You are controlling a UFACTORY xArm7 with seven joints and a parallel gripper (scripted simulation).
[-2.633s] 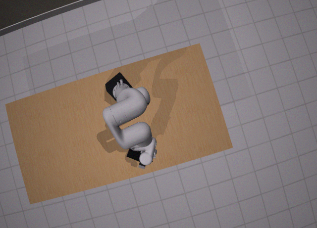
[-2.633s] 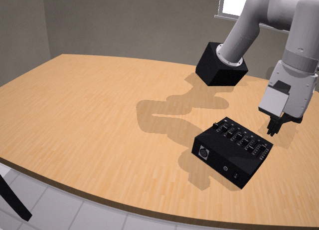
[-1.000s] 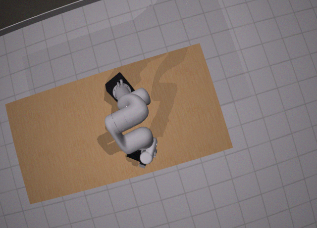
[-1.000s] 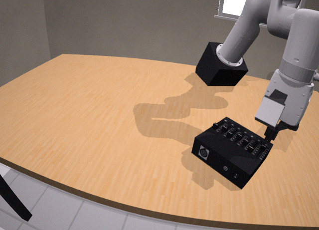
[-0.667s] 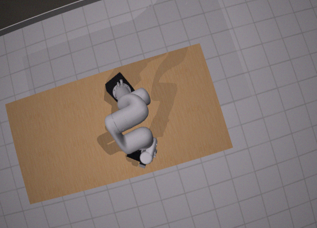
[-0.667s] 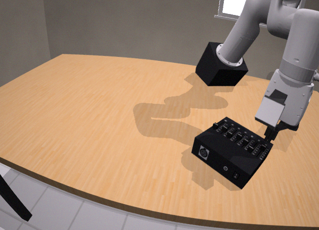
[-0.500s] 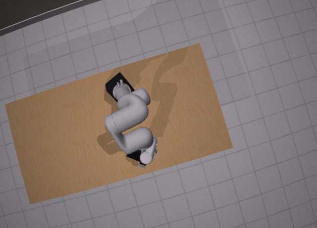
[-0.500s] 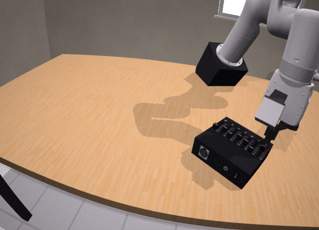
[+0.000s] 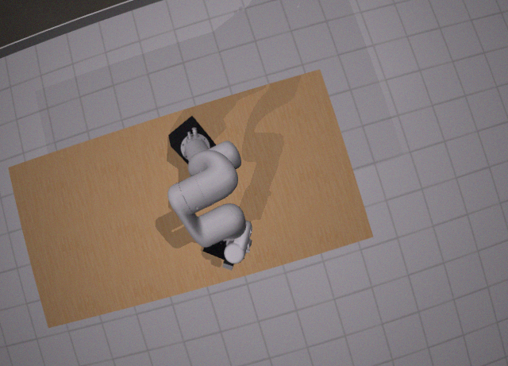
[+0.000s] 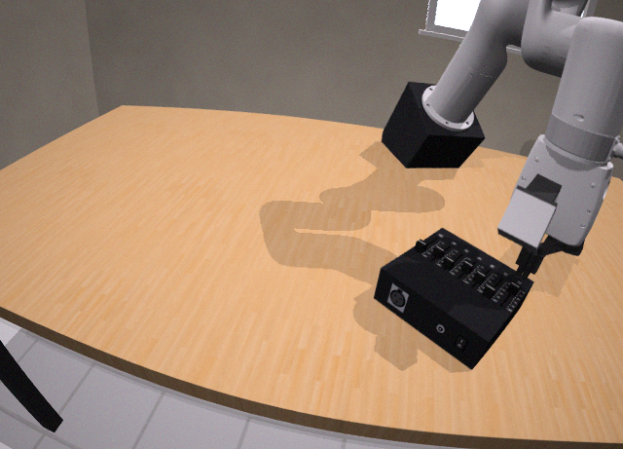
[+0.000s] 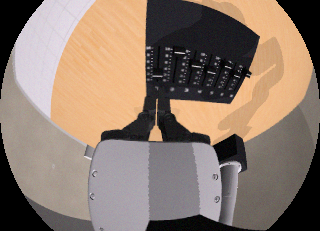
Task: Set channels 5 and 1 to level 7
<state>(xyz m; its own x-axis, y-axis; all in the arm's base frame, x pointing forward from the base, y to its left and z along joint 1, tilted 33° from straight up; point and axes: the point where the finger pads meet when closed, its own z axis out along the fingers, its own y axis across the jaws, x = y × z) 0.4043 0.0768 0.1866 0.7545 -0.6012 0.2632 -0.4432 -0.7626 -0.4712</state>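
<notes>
My gripper is now 30 mm above the fader, 20 mm short of it and 10 mm to the left of it.
</notes>
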